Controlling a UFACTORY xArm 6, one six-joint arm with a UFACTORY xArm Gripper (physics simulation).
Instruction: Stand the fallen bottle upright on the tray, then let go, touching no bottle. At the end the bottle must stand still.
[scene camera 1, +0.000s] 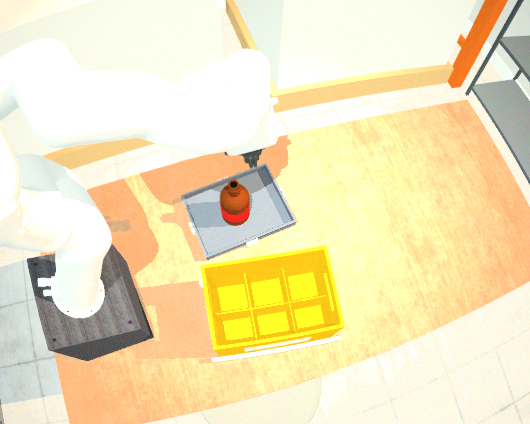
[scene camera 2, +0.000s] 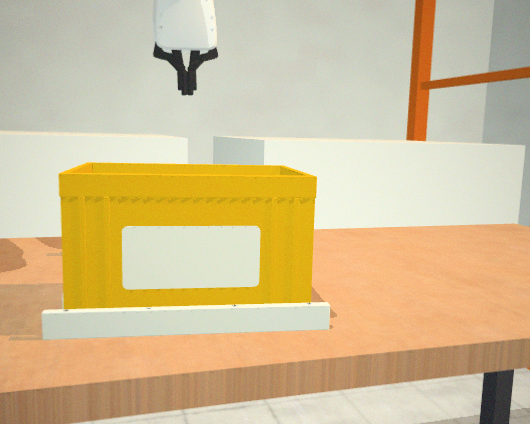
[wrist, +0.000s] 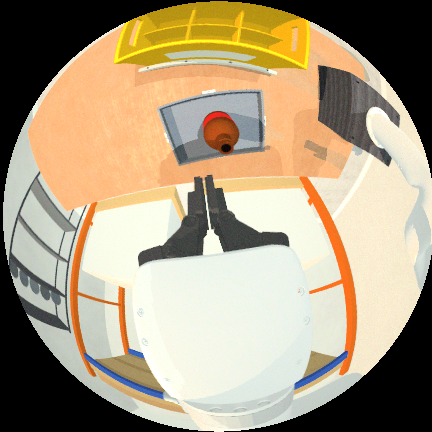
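Seen in the pictures: gripper, fingertip midpoint: (scene camera 1: 251, 161) (scene camera 2: 187, 95) (wrist: 204, 186); arm's base, link origin: (scene camera 1: 77, 291).
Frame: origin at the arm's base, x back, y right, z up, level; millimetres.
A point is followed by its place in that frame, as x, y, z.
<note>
A brown bottle (scene camera 1: 235, 202) {-395, -175, -68} (wrist: 220, 131) {-402, -183, -62} with a red band stands upright on the grey tray (scene camera 1: 270, 205) {-492, -203, -180} (wrist: 186, 119) {-475, -187, -180}, its open mouth facing up. Its base rests inside the tray's low walls. My gripper (scene camera 1: 253, 165) {-435, -179, 96} (scene camera 2: 187, 93) {-435, -179, 96} (wrist: 204, 186) {-435, -179, 96} is shut with its black fingertips together and nothing between them. It hangs high, apart from the bottle, towards the tray's back edge in scene camera 1. In scene camera 2 the bottle and tray do not show; the yellow crate stands in front of their place.
A yellow crate (scene camera 1: 272, 347) {-409, 174, -146} (scene camera 2: 190, 210) {-416, 174, -48} (wrist: 212, 45) {-425, -12, -25} with several compartments stands on the wooden table (scene camera 1: 400, 225) {-836, -71, -185} (scene camera 2: 425, 280) {-792, 9, -185} (wrist: 100, 115) {-732, -101, -185}, beside the tray. The dark robot base block (scene camera 1: 95, 335) {-31, 103, -4} (wrist: 345, 105) {-103, -25, -70} stands at the left in scene camera 1. Low white walls are behind the table.
</note>
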